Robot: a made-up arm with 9 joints. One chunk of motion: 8 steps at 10 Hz.
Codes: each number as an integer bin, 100 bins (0 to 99) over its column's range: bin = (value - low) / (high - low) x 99, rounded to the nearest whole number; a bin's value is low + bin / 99 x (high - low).
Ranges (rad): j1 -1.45..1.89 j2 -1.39..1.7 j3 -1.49..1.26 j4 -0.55..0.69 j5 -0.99..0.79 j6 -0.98..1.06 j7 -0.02..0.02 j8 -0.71..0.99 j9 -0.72..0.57
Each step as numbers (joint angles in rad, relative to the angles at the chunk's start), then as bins.
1 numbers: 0.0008 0.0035 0.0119 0.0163 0.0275 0.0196 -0.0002 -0.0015 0.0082
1 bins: 43 45 54 45 57 49 49 41 56
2 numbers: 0.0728 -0.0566 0.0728 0.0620 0.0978 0.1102 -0.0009 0.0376 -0.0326
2 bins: 45 43 56 49 61 53 47 44 53
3 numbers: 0.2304 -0.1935 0.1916 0.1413 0.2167 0.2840 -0.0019 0.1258 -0.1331
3 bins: 50 38 61 55 67 61 45 49 45
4 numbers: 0.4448 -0.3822 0.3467 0.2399 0.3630 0.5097 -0.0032 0.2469 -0.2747
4 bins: 56 32 66 63 75 72 42 56 34
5 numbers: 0.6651 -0.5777 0.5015 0.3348 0.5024 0.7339 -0.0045 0.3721 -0.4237
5 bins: 63 26 72 71 83 83 38 63 23
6 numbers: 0.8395 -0.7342 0.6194 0.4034 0.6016 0.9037 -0.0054 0.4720 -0.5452
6 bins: 68 21 76 76 89 91 36 69 13
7 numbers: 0.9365 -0.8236 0.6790 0.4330 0.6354 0.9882 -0.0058 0.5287 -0.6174
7 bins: 71 18 78 78 90 96 35 72 8
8 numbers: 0.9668 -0.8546 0.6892 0.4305 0.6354 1.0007 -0.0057 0.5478 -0.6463
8 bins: 72 17 78 78 90 96 35 73 6
